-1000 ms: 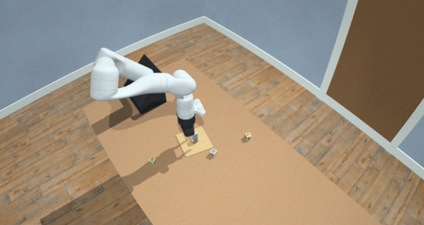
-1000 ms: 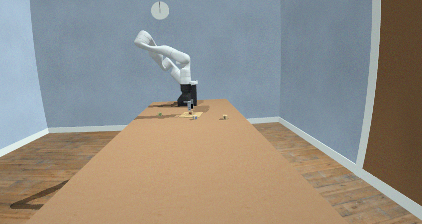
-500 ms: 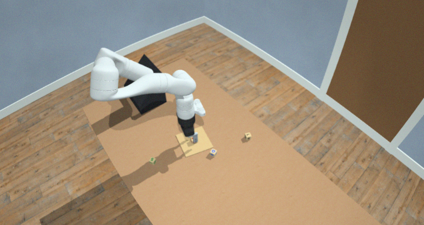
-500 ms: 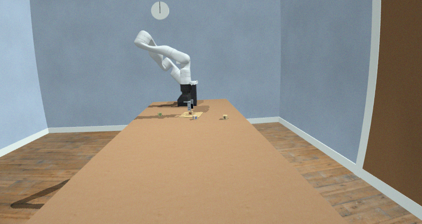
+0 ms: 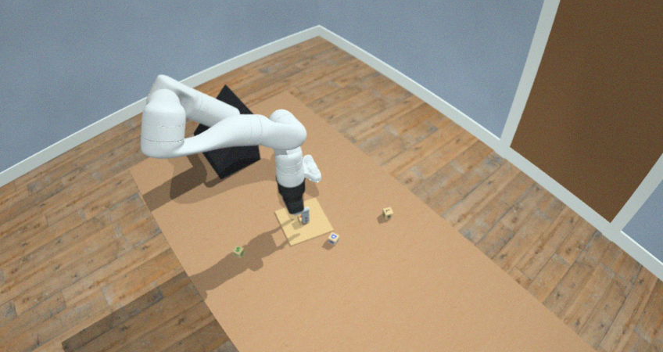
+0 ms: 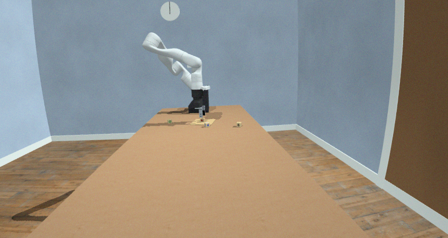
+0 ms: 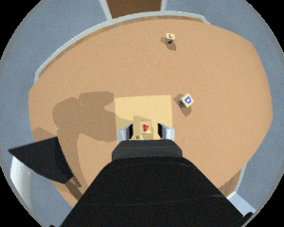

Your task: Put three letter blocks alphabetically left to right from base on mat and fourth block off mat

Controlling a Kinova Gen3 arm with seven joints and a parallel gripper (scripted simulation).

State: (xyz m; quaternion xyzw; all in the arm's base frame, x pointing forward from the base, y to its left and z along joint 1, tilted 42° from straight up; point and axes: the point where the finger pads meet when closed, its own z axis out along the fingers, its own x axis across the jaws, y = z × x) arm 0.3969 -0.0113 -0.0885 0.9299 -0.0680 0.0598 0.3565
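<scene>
My gripper is now 6 cm above the tan mat.
</scene>
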